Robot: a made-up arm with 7 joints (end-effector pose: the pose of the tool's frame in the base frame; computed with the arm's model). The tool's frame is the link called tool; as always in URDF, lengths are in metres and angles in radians.
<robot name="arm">
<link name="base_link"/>
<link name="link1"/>
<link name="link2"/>
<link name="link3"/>
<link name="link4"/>
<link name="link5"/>
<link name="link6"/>
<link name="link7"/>
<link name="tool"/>
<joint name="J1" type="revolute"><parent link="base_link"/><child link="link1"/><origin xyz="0.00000 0.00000 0.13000" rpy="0.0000 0.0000 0.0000"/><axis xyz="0 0 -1"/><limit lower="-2.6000" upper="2.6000"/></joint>
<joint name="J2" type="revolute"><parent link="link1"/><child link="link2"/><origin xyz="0.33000 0.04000 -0.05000" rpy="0.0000 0.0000 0.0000"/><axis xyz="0 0 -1"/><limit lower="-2.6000" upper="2.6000"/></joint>
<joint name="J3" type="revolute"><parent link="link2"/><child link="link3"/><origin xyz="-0.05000 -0.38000 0.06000" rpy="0.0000 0.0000 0.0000"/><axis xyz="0 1 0"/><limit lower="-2.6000" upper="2.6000"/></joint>
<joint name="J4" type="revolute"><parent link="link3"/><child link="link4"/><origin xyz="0.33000 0.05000 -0.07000" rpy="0.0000 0.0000 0.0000"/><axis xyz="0 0 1"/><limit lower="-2.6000" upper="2.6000"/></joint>
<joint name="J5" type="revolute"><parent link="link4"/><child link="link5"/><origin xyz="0.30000 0.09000 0.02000" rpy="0.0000 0.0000 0.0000"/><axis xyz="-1 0 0"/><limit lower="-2.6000" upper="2.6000"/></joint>
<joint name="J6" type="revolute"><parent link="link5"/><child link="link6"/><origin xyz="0.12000 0.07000 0.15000" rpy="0.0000 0.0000 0.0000"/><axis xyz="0 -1 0"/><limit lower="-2.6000" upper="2.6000"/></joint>
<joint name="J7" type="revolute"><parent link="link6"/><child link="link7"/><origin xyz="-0.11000 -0.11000 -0.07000" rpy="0.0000 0.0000 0.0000"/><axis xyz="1 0 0"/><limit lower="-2.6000" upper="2.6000"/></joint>
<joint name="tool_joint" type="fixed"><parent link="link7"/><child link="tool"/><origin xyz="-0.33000 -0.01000 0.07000" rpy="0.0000 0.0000 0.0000"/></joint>
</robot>
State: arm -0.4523 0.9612 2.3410 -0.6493 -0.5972 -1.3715 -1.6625
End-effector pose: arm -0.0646 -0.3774 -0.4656 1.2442 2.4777 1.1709
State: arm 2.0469 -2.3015 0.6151 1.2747 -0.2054 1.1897 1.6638
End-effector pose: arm -0.0583 -0.2921 -0.3748 2.6698 0.6694 1.0136
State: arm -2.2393 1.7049 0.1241 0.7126 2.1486 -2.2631 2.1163
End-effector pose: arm -0.2449 0.8492 -0.1842 0.4904 -0.7751 -0.7986
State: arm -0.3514 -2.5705 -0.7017 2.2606 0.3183 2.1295 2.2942
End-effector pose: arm 0.2651 -0.1297 -0.0700 0.9980 -0.4394 0.9595
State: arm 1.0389 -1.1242 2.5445 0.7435 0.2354 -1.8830 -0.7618
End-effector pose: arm -0.0577 -0.0825 -0.6038 -0.4385 -1.3983 -1.4807
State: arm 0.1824 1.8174 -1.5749 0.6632 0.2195 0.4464 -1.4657
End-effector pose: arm 0.0906 -0.0096 0.4459 2.4971 -0.0573 0.9744
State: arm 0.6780 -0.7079 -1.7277 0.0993 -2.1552 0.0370 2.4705
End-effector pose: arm 0.3042 -0.3779 0.4566 -1.2313 -1.3273 -1.3309
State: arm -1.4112 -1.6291 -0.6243 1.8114 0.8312 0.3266 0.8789
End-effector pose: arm -0.1591 0.6692 0.3349 -0.4128 0.3795 -1.0980
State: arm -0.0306 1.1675 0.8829 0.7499 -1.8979 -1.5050 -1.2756
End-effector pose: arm 0.0839 -0.4609 -0.6994 1.3757 -0.2502 0.9629
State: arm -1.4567 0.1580 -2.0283 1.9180 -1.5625 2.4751 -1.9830
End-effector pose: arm -0.3792 0.4446 0.0752 1.3051 -1.2381 0.1910
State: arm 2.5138 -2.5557 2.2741 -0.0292 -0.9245 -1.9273 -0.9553
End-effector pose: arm -0.5977 -0.9457 -0.7212 -1.6143 -2.0731 -0.7613
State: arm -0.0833 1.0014 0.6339 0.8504 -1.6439 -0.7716 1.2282
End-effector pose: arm 0.1370 -0.4933 -0.3751 -2.6348 -0.9246 0.0649
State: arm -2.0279 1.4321 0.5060 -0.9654 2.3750 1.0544 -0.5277
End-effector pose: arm 0.4157 0.0359 0.0606 -2.4559 -0.1413 1.7119
